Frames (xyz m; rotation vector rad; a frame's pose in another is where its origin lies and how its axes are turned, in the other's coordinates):
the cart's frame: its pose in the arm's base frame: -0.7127 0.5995 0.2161 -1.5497 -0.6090 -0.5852
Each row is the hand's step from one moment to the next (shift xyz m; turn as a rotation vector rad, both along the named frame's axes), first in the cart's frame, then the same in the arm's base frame.
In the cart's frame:
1: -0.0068 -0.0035 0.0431 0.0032 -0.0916 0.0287
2: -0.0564 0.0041 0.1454 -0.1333 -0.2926 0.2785
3: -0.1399 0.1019 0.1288 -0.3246 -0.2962 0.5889
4: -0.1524 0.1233 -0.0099 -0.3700 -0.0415 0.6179
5: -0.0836 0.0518 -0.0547 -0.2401 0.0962 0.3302
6: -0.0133 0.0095 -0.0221 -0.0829 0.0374 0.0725
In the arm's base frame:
1: -0.0070 0.0429 -0.0048 -0.0603 0.0334 0.0668
2: -0.0369 0.1429 -0.0506 -0.2954 0.2880 0.1035
3: -0.0306 0.1183 -0.1778 -0.4342 0.5911 -0.0442
4: -0.0262 -0.0217 -0.1933 -0.2920 0.6055 -0.2618
5: -0.0257 -0.0602 -0.0915 -0.1056 0.3160 -0.2548
6: -0.0033 -0.0230 -0.0146 -0.0339 0.0675 -0.0885

